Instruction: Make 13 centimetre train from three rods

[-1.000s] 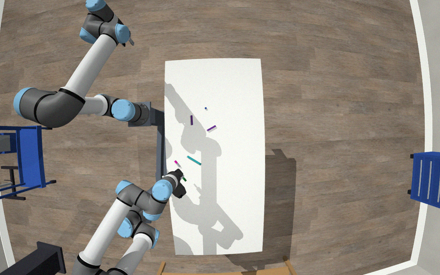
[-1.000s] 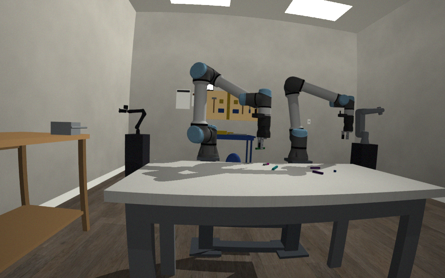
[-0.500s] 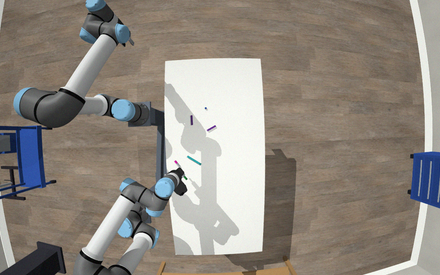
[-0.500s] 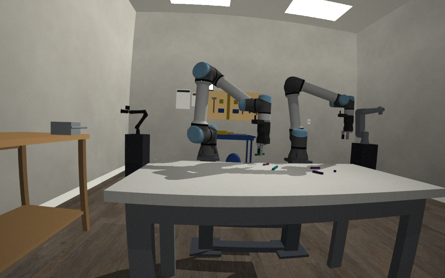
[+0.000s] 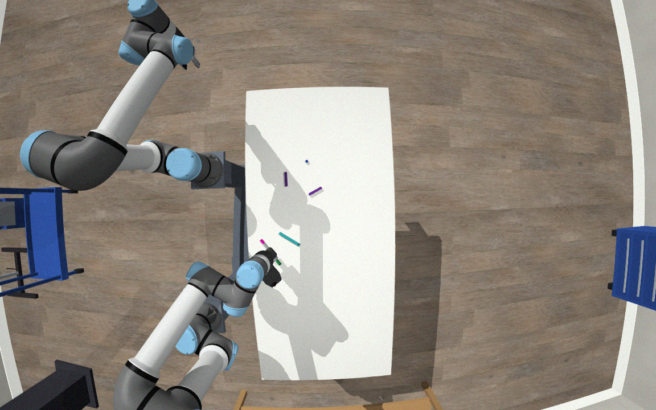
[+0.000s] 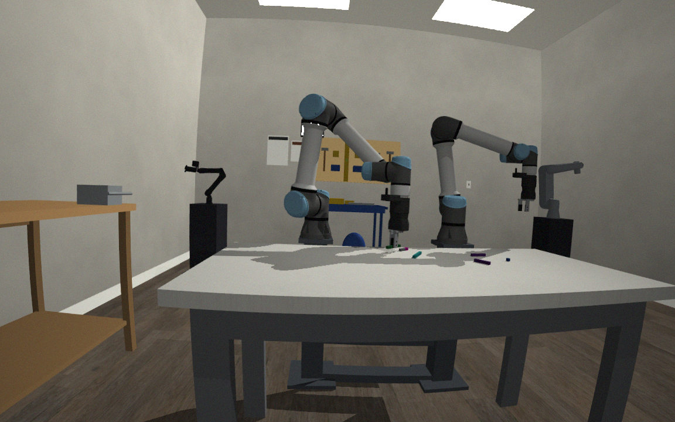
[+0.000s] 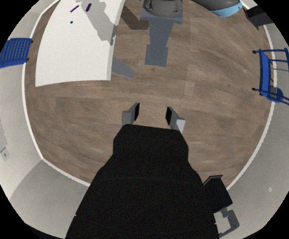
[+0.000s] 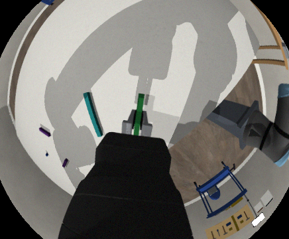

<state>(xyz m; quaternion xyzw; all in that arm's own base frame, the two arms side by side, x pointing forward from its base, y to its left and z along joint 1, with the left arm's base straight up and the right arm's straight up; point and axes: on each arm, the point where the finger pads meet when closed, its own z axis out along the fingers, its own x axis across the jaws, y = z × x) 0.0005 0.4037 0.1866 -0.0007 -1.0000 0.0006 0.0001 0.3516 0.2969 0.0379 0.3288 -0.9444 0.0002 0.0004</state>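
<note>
My right gripper is now 4 cm to the right of the grey rod, 4 cm past it and 3 cm above it. The rest, counted from my right hand: green rod: 2 cm below; then magenta rod: 6 cm to the left, 6 cm behind, 3 cm below; then turquoise rod: 8 cm to the left, 6 cm ahead, 3 cm below.
</note>
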